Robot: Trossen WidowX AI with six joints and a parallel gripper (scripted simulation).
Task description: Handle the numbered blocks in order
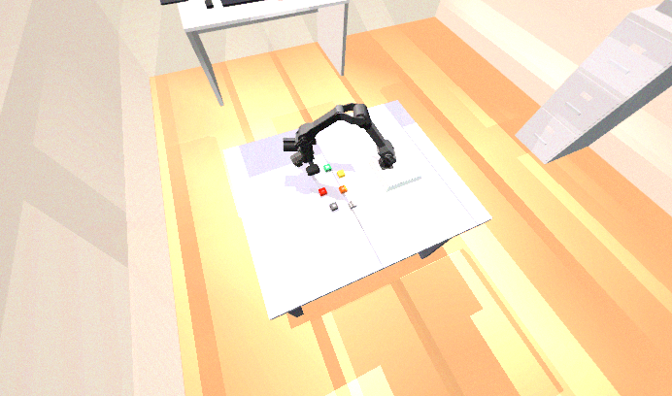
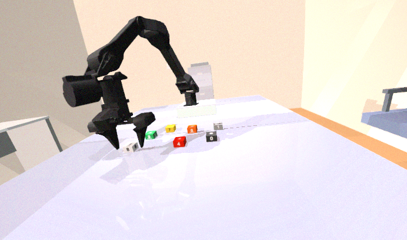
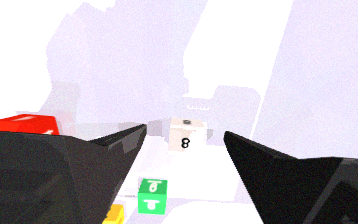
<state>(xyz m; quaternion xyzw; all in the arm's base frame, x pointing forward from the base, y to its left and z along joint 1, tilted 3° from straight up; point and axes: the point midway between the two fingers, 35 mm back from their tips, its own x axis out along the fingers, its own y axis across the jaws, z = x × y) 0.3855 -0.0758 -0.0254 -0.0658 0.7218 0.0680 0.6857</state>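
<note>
Now: gripper tip right at the white block. Also, from my gripper tip: yellow block: 16 cm behind, 6 cm to the left; red block: 15 cm to the left, 4 cm behind; green block: 10 cm behind, 1 cm to the left.
</note>
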